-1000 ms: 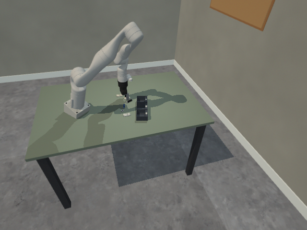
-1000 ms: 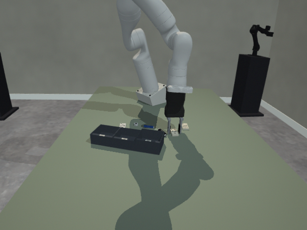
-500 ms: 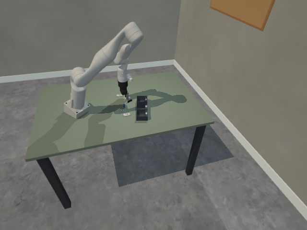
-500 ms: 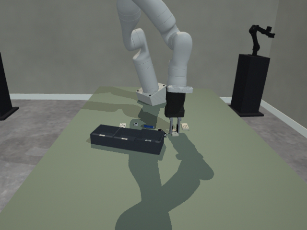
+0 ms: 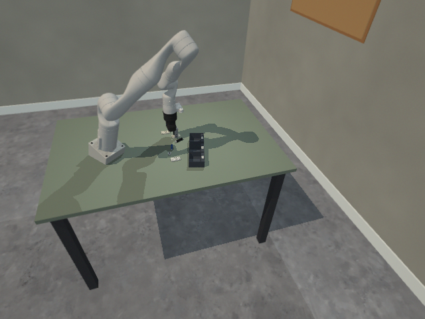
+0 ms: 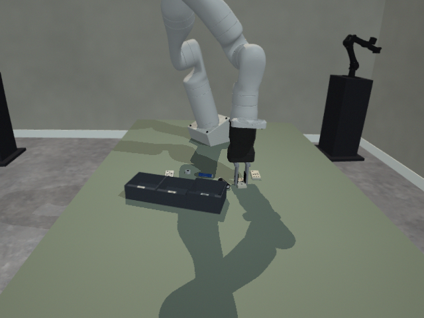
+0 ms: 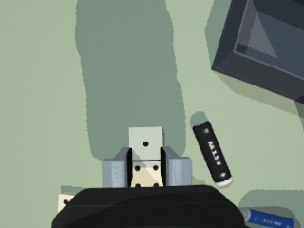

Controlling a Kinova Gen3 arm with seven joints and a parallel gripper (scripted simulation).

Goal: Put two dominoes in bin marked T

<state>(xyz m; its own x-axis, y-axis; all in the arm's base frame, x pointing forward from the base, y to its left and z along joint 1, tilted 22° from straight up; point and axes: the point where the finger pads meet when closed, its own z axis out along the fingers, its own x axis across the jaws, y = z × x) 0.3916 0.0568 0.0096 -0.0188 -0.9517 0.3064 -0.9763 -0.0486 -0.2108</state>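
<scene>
My gripper is now 5 cm to the left of the black cylinder and 1 cm above it. The rest, counted from my hand: blue cylinder 10 cm to the right, 5 cm behind, 1 cm below; then dark three-part bin 19 cm to the right, 7 cm ahead; then small grey nut 15 cm to the right, 8 cm behind, 2 cm below.
</scene>
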